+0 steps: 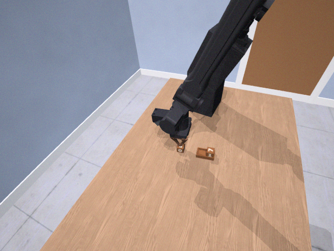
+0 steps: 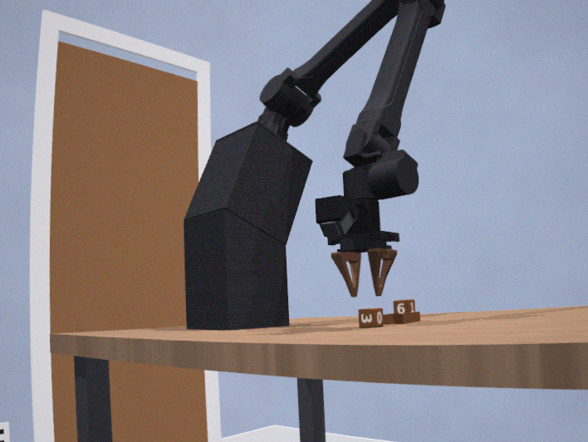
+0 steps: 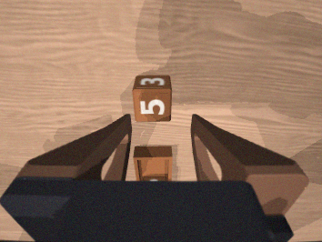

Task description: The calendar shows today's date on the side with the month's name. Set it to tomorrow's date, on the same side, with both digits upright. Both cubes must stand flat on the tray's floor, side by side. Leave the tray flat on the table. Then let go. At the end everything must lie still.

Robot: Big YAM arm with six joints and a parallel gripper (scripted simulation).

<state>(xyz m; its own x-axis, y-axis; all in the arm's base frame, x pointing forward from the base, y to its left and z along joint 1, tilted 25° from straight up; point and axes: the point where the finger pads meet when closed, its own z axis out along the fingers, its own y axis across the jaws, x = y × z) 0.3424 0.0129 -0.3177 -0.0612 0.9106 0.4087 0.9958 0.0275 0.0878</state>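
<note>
Right now my hand is 11 cm to the right of the brown tray and 5 cm above it.
</note>
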